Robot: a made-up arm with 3 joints. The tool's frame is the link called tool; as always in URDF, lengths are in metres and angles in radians. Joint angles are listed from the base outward. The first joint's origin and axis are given. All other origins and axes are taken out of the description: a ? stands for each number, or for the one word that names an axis. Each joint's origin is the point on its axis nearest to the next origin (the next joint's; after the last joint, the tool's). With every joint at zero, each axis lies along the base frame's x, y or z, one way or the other. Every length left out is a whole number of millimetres.
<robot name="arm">
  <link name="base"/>
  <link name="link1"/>
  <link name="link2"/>
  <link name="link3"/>
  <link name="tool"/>
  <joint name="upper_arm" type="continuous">
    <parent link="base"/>
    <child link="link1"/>
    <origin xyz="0 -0.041 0.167" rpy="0 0 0"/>
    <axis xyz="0 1 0"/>
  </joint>
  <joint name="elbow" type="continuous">
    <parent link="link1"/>
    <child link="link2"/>
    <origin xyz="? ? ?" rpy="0 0 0"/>
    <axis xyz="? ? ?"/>
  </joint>
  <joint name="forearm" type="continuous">
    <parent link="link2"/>
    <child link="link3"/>
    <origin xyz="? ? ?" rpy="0 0 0"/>
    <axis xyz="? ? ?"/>
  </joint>
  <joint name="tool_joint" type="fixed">
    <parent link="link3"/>
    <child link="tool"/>
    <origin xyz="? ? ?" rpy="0 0 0"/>
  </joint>
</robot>
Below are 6 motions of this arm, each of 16 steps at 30 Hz.
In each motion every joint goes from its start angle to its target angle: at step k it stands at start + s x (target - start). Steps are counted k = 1, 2, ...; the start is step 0. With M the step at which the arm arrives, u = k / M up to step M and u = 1 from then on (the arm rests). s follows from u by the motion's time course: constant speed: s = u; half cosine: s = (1 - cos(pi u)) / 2; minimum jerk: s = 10 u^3 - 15 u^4 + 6 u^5.
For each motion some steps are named. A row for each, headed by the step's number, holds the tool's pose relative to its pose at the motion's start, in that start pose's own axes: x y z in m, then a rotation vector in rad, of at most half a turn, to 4 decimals.
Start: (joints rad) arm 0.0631 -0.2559 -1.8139
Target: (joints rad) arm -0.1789 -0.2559 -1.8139
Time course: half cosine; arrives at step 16
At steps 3, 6, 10, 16:
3: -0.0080 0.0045 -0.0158 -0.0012 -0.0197 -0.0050
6: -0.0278 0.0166 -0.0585 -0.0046 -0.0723 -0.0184
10: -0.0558 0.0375 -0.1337 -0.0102 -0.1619 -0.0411
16: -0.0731 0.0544 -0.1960 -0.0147 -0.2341 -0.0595

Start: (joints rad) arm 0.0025 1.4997 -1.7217
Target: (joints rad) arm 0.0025 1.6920 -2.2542
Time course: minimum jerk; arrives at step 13
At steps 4, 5, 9, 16:
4: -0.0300 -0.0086 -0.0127 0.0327 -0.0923 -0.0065
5: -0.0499 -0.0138 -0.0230 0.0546 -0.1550 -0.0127
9: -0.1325 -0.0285 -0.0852 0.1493 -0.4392 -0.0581
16: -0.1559 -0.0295 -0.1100 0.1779 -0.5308 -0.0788

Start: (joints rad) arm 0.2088 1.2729 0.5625
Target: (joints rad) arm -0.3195 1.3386 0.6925
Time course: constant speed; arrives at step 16
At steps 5, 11, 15, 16:
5: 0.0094 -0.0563 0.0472 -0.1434 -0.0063 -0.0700
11: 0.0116 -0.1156 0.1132 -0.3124 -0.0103 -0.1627
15: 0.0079 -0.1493 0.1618 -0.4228 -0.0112 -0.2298
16: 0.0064 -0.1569 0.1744 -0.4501 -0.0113 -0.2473

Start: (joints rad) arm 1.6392 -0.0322 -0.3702
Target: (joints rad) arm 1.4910 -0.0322 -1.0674
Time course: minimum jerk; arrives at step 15
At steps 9, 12, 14, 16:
9: -0.0915 0.0019 -0.1121 0.0027 -0.5770 -0.0019
12: -0.1070 0.0028 -0.1746 0.0035 -0.7964 -0.0030
14: -0.1085 0.0031 -0.1889 0.0037 -0.8431 -0.0032
16: -0.1086 0.0031 -0.1896 0.0037 -0.8453 -0.0032

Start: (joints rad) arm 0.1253 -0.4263 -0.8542
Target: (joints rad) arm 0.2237 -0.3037 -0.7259
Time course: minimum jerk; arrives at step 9
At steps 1, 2, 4, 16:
1: 0.0004 -0.0006 0.0006 0.0008 0.0025 0.0013
2: 0.0025 -0.0042 0.0041 0.0050 0.0167 0.0085
4: 0.0136 -0.0213 0.0202 0.0255 0.0868 0.0441
16: 0.0371 -0.0503 0.0467 0.0624 0.2201 0.1114

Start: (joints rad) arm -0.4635 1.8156 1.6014
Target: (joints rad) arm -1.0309 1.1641 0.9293
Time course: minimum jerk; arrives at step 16
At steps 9, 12, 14, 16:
9: -0.2246 -0.2664 -0.1664 0.3315 -0.3887 -0.4184
12: -0.3446 -0.3142 -0.2551 0.4193 -0.5965 -0.6596
14: -0.3802 -0.3196 -0.2826 0.4374 -0.6640 -0.7398
16: -0.3865 -0.3202 -0.2876 0.4403 -0.6765 -0.7548

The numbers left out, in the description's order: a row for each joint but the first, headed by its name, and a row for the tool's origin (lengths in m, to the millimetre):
elbow: xyz 0.072 0 -0.71, axis 0 0 1
forearm: xyz 0.033 -0.098 0, axis 0 1 0
tool: xyz -0.086 0 0.324

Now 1 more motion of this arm.
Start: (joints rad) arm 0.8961 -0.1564 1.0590
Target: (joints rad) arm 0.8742 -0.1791 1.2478
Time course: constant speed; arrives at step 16
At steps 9, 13, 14, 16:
9: 0.0334 -0.0028 0.0136 0.0123 0.0940 -0.0039
13: 0.0484 -0.0042 0.0187 0.0180 0.1358 -0.0051
14: 0.0522 -0.0046 0.0199 0.0194 0.1463 -0.0054
16: 0.0597 -0.0053 0.0222 0.0223 0.1672 -0.0059

